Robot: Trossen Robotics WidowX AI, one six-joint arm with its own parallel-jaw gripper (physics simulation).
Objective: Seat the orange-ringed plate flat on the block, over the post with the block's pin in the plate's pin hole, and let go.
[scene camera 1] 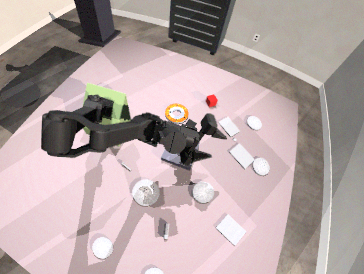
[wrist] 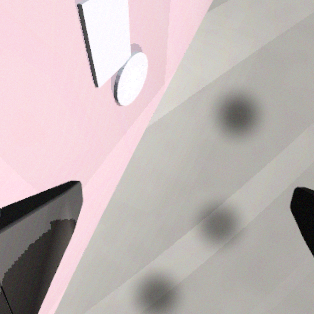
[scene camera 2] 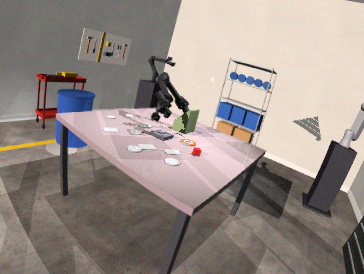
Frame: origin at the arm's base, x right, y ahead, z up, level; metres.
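Seen in the pictures: gripper, fingertip midpoint: (scene camera 1: 218, 147) (wrist: 189, 194) (scene camera 2: 154, 115); arm's base, origin of the base link: (scene camera 1: 104, 106) (scene camera 2: 187, 113).
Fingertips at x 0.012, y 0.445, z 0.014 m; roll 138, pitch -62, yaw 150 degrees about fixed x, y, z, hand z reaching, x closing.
Observation:
Offsets run from my fingertips to a thing's top centre. Level surfaces: height alone.
The orange-ringed plate @[dx -0.192, dy -0.205, dz -0.151 m] (scene camera 1: 168, 114) (scene camera 2: 183, 142) lies flat on the pink table, beside the block and apart from it. The dark grey block @[dx -0.014, dy -0.124, dz -0.124 m] (scene camera 1: 171, 159) (scene camera 2: 162, 134) sits on the table. In scene camera 1 the arm covers most of it, and its post and pin are hidden; in scene camera 2 they are too small to make out. My gripper (scene camera 1: 218, 147) (scene camera 2: 159, 115) (wrist: 189, 194) is open and empty, raised above the table, with its fingers reaching past the block's side in scene camera 1. The plate and block do not show in the wrist view.
A green angled panel (scene camera 1: 107, 91) (scene camera 2: 192, 121) stands near the arm's base. A red cube @[dx -0.327, dy -0.070, dz -0.123 m] (scene camera 1: 212, 100) (scene camera 2: 196, 151) lies beyond the plate. White discs (scene camera 1: 203, 192) (scene camera 2: 172, 162) (wrist: 132, 79) and white tiles @[dx +0.223, dy +0.159, dz -0.158 m] (scene camera 1: 231, 230) (scene camera 2: 110, 129) (wrist: 107, 40) lie around on the table @[dz -0.163 m] (scene camera 1: 142, 65).

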